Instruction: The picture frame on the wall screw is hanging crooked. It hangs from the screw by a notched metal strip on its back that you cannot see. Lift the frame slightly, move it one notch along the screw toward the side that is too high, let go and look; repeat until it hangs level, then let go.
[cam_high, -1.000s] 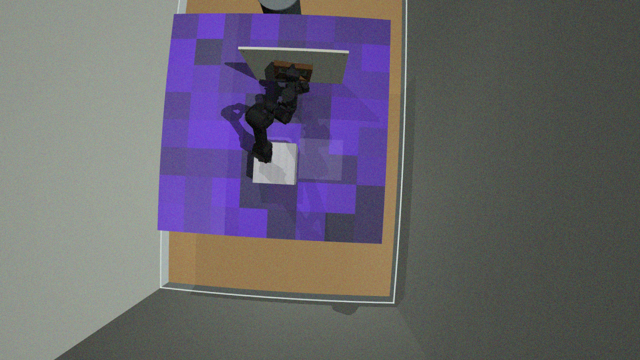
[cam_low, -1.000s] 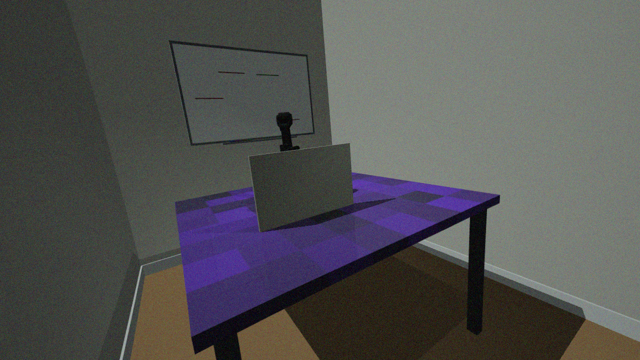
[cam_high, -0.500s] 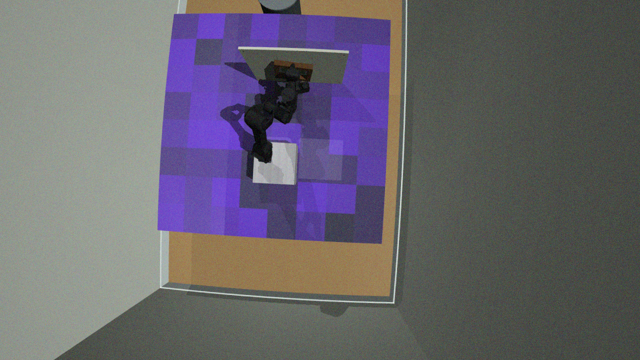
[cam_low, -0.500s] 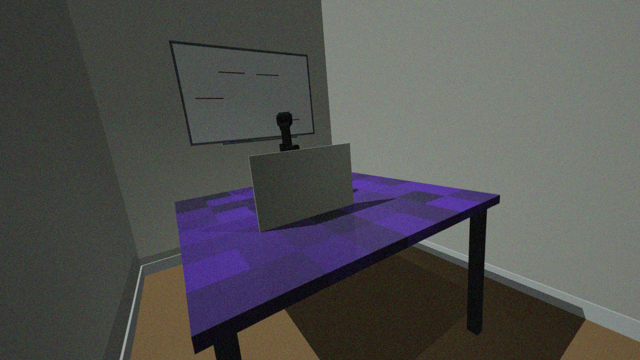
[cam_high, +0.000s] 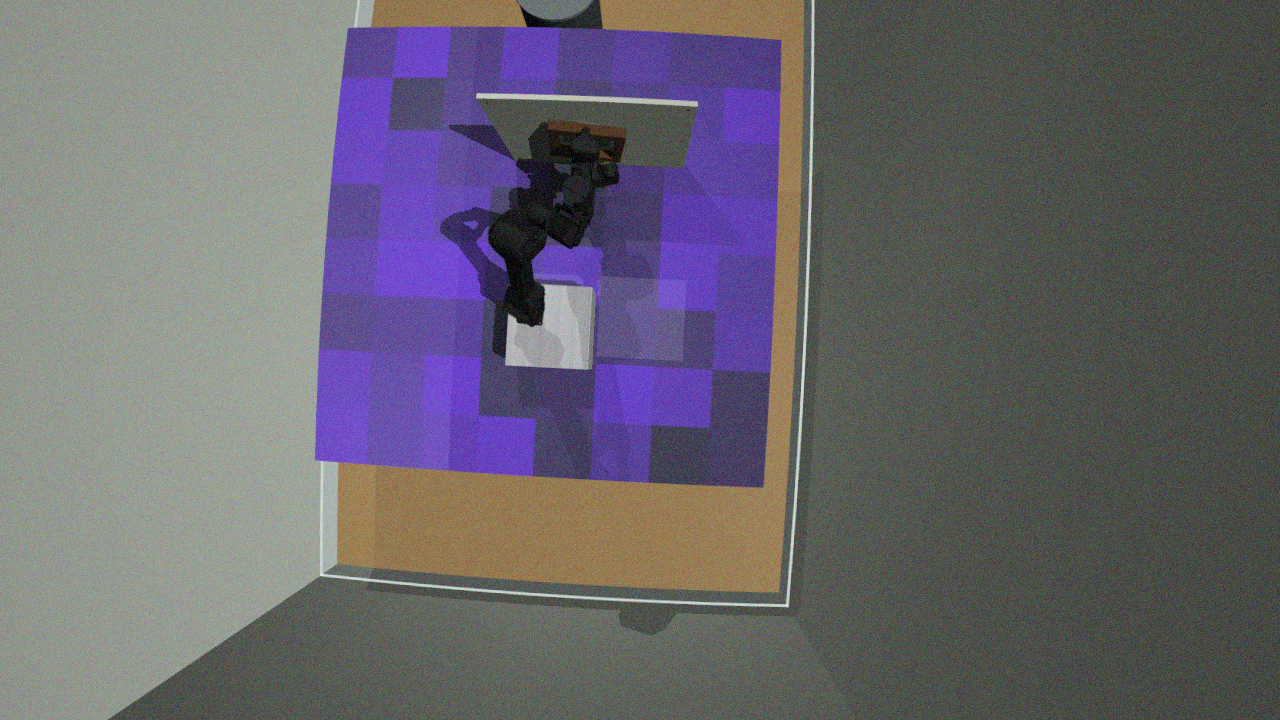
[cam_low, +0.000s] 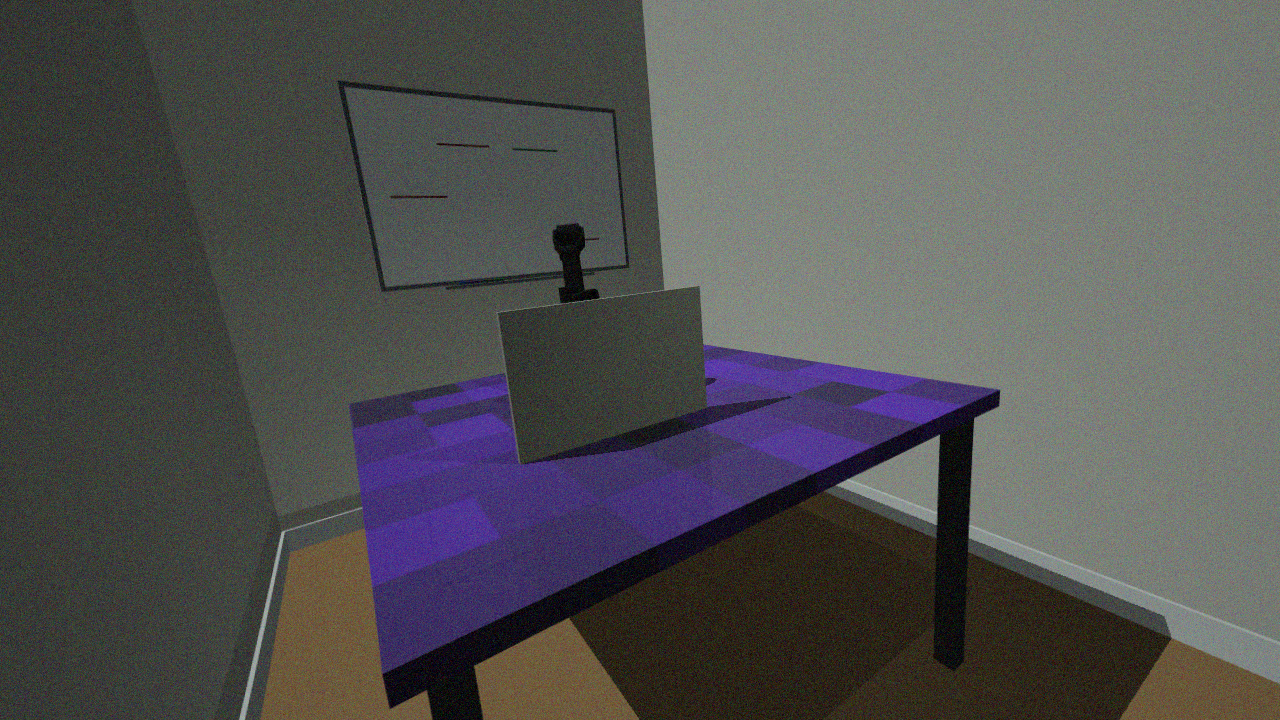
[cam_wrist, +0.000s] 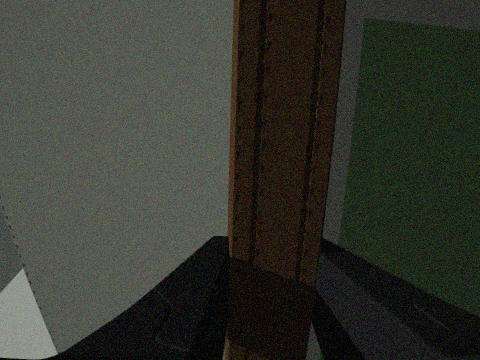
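The brown wooden picture frame is 1 cm to the left of my gripper tip and 5 cm below it. Round my gripper tip: grey wall panel 2 cm ahead, 1 cm to the right, 7 cm below.
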